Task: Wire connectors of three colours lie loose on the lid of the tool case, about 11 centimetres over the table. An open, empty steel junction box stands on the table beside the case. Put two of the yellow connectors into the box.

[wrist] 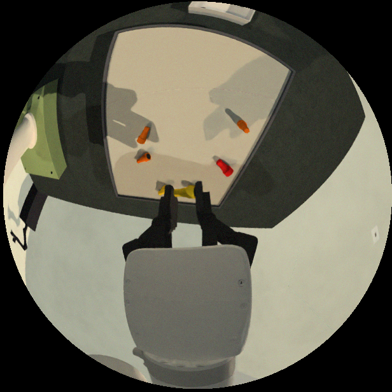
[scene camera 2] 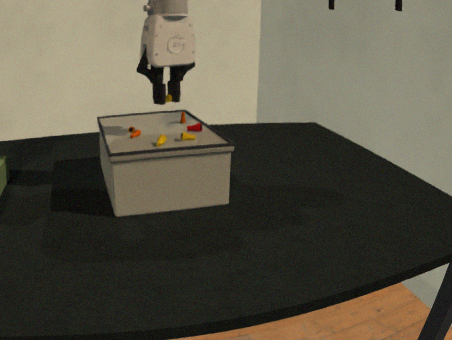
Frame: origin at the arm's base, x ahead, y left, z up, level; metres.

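Seen in the pictures: gripper, fingertip midpoint: (scene camera 2: 166,102).
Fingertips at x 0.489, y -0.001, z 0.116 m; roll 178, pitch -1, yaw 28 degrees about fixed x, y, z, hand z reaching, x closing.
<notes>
Offsets run from my fingertips to a thing's middle. "*": to the spot under its first point.
My gripper (scene camera 2: 166,99) (wrist: 185,190) is shut on a yellow connector @[0.003 m back, 0.004 m left, 0.006 m up] (scene camera 2: 169,98) and holds it clear above the tool case's lid @[* 0.022 m back, 0.099 m left, 0.060 m down] (scene camera 2: 150,122) (wrist: 185,60). Two yellow connectors lie near the lid's front edge in the scene view: one on the left (scene camera 2: 161,140) (wrist: 162,190), one on the right (scene camera 2: 188,136). In the wrist view, yellow (wrist: 186,192) shows between the fingertips, where the held connector overlaps the lid's front part. Part of the pale steel junction box (wrist: 222,12) shows at the wrist view's top edge, beyond the case; it does not show in the scene view.
On the lid lie a red connector @[0.057 m ahead, 0.010 m left, 0.054 m down] (scene camera 2: 195,127) (wrist: 225,168) at the right, an orange one @[0.046 m ahead, 0.081 m left, 0.049 m down] (scene camera 2: 183,118) (wrist: 243,126) behind it and two orange ones @[0.061 m back, 0.012 m right, 0.055 m down] (scene camera 2: 135,134) (wrist: 144,157) at the left. A green object (scene camera 2: 3,172) (wrist: 47,145) stands left of the case.
</notes>
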